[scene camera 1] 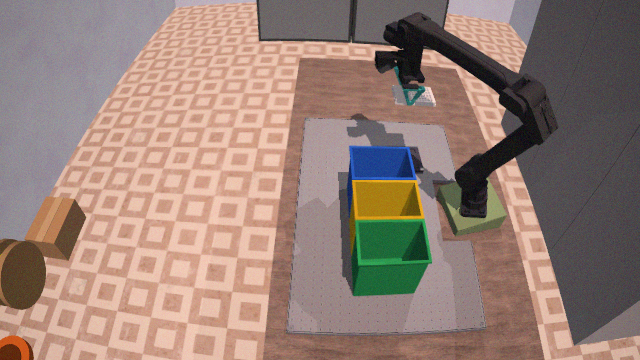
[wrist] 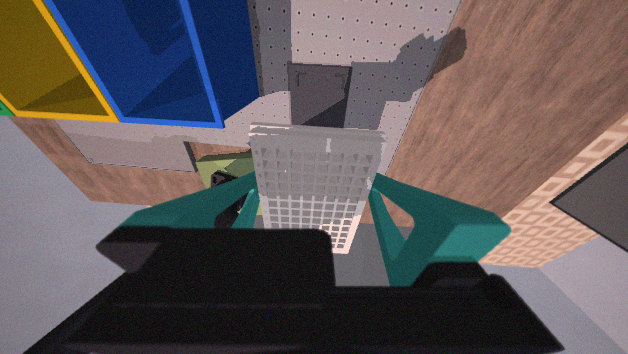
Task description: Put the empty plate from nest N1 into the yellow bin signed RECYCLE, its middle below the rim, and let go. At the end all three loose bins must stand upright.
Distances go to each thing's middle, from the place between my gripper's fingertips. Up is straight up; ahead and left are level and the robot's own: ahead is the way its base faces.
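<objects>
The white gridded plate (wrist: 312, 177) sits 10 mm above my hand, 20 mm behind it and 10 mm to the right of it. As for the dark nest (wrist: 318, 100), it is 270 mm below my hand, 10 mm behind it and 10 mm to the right of it. I find the blue bin (scene camera 1: 366, 162) 190 mm below my hand, 40 mm ahead of it and 200 mm to the left of it. The yellow bin (scene camera 1: 372, 199) is 190 mm below my hand and 330 mm to the left of it.
</objects>
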